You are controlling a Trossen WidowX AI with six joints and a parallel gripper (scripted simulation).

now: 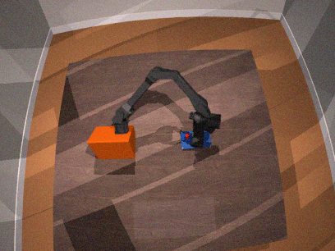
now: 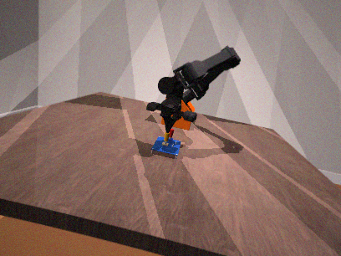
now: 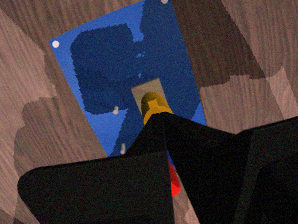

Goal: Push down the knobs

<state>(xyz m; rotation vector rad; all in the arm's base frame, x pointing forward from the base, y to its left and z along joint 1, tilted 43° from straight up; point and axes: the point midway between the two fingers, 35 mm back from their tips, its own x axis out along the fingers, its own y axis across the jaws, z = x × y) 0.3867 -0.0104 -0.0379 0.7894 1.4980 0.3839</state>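
Now: gripper tip 1 cm above the yellow knob. Also, from my gripper tip: red knob (5 cm behind, 1 cm to the left, 1 cm below).
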